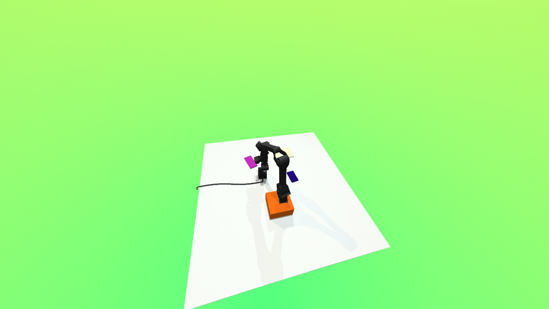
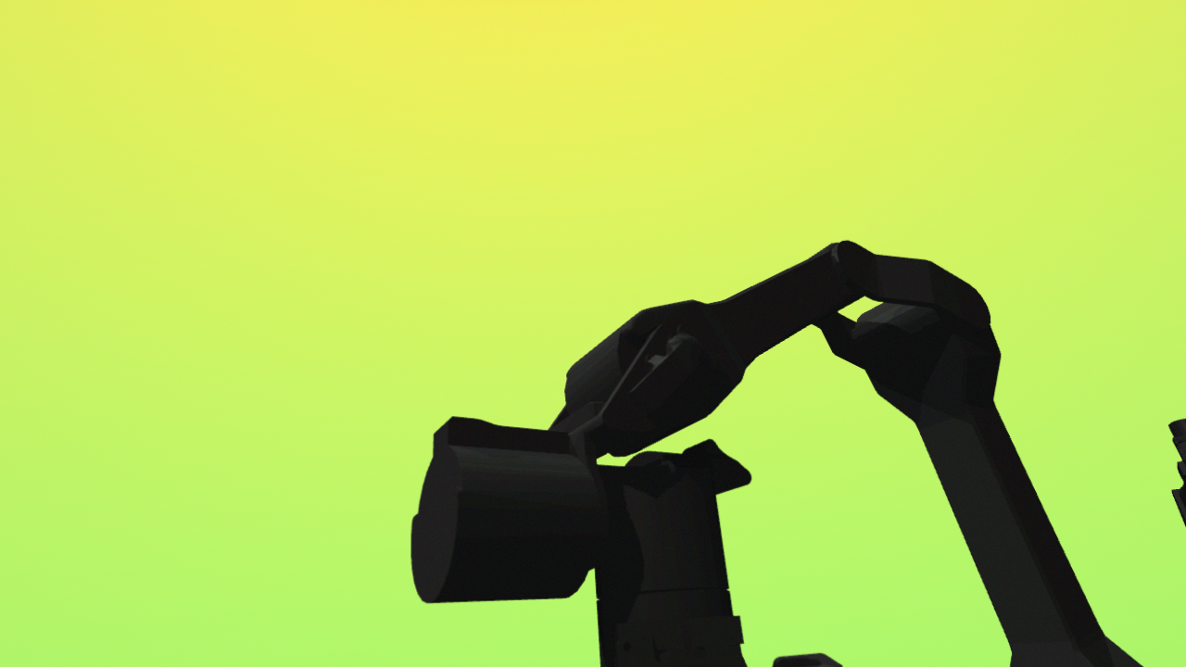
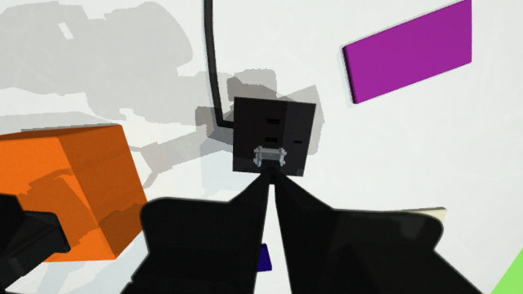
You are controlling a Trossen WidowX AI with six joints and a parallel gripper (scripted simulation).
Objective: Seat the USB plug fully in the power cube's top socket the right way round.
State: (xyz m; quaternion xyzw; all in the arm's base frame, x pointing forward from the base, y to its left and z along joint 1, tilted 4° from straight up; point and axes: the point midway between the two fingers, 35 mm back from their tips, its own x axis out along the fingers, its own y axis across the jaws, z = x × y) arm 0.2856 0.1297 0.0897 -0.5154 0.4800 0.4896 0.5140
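The dark USB plug lies 20 mm below my gripper tip. From my gripper tip the other things lie so: dark blue patch (30 mm behind, 260 mm to the right, 120 mm below); then cream patch (280 mm ahead, 210 mm to the right, 120 mm below); then magenta flat plate (170 mm ahead, 130 mm to the left, 120 mm below).
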